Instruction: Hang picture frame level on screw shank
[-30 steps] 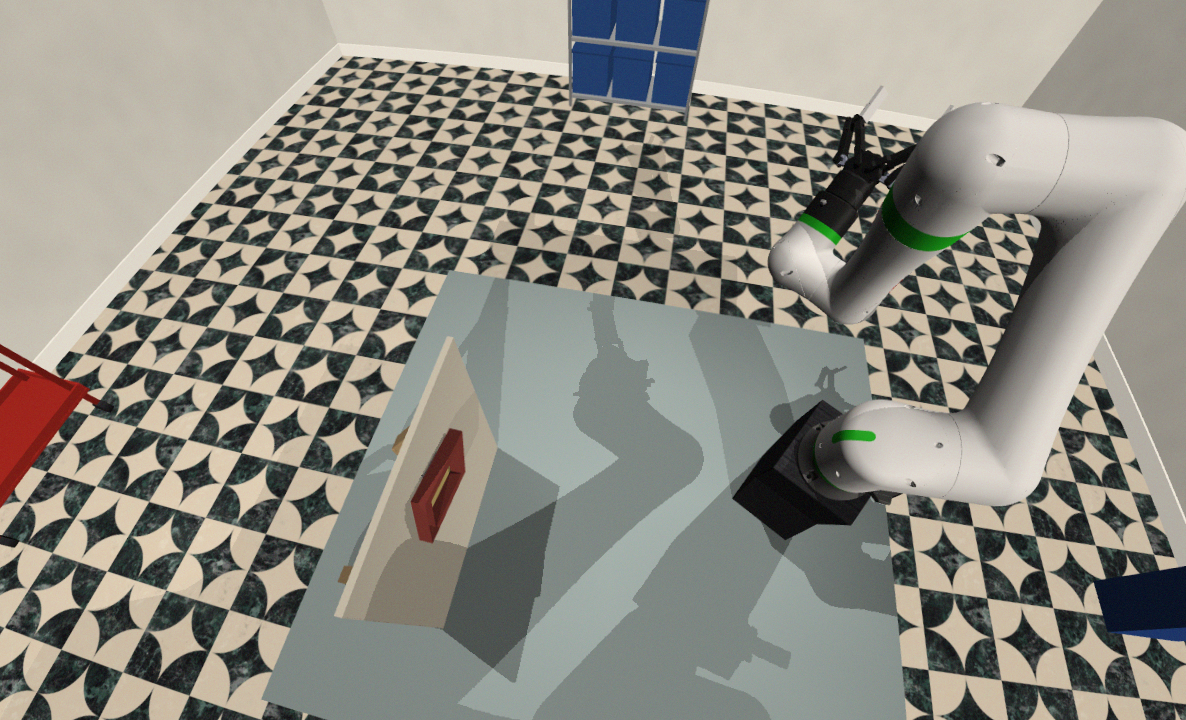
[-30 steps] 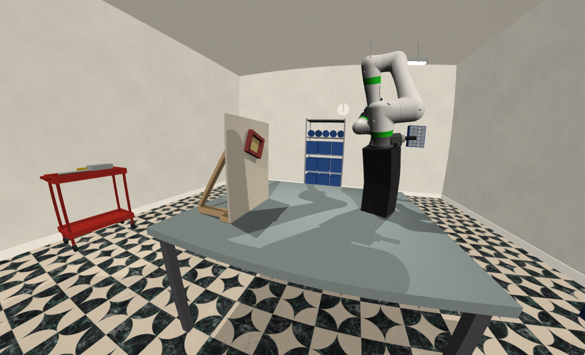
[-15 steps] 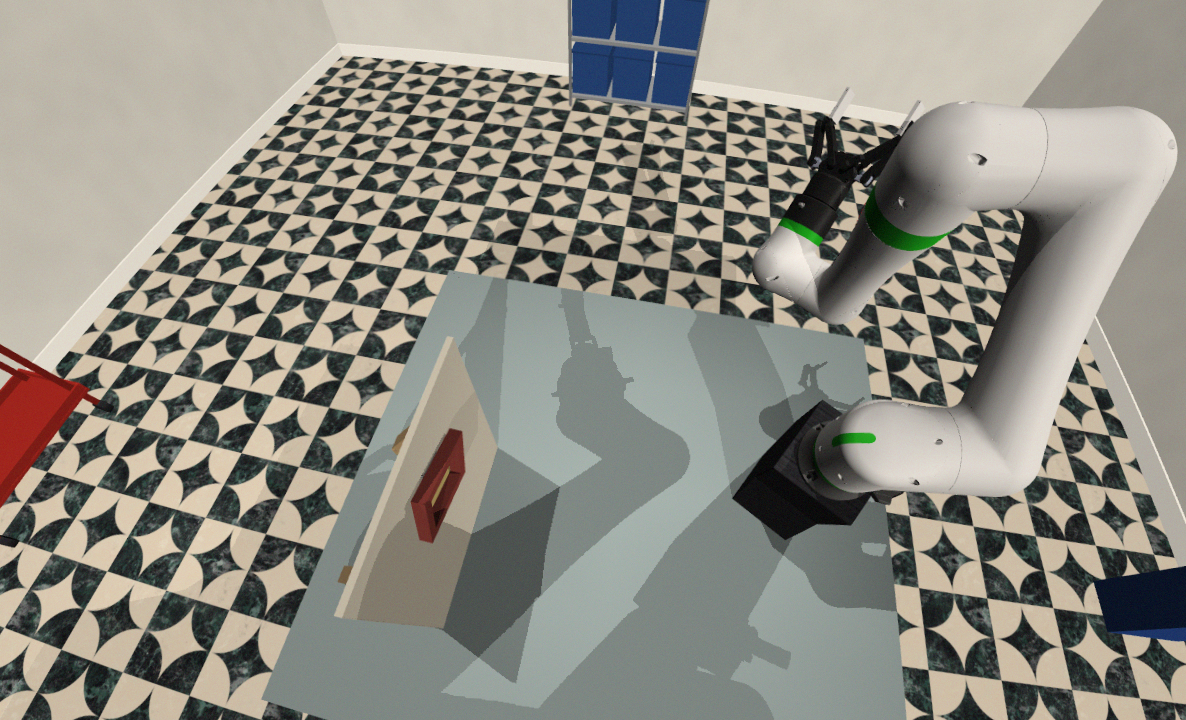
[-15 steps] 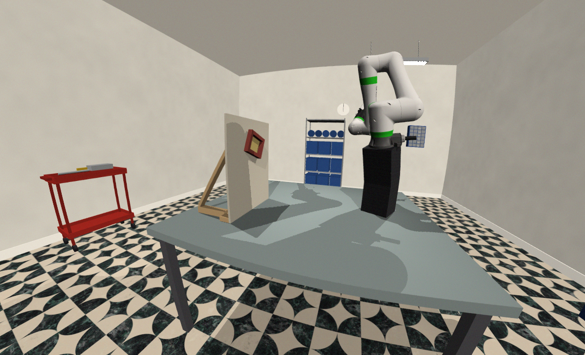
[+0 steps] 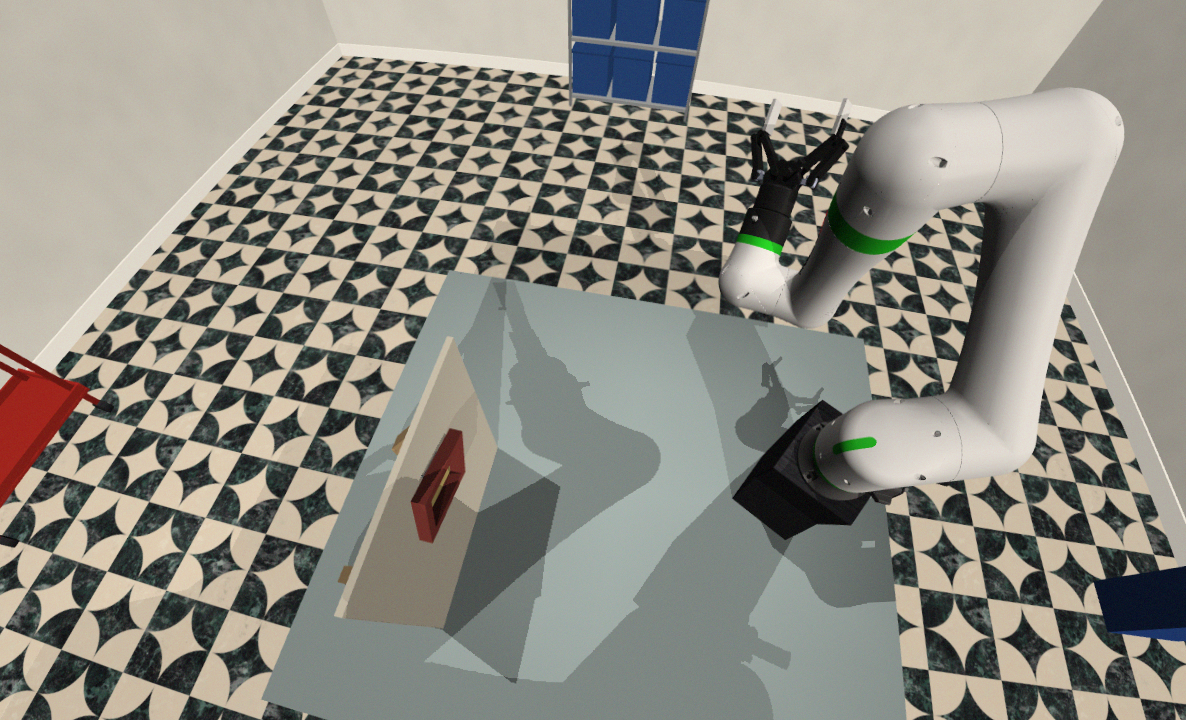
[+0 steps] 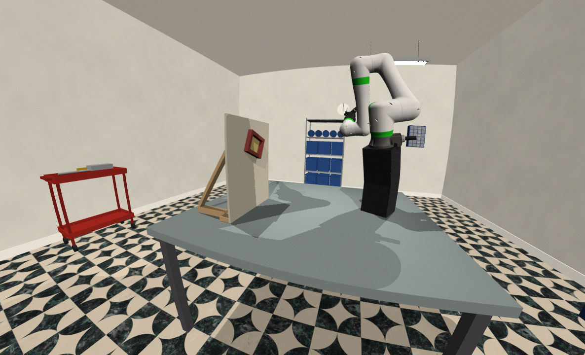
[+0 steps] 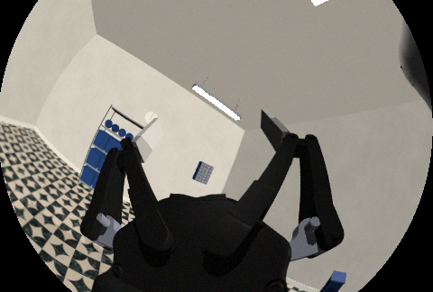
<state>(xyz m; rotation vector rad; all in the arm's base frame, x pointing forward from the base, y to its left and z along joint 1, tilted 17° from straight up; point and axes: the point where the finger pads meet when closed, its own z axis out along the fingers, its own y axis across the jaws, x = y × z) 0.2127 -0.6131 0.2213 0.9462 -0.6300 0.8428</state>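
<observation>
Right now my hand is 44 cm short of the red picture frame, 83 cm to the right of it and 38 cm above it. Round my hand: beige board 45 cm ahead, 84 cm to the left, 50 cm below.
</observation>
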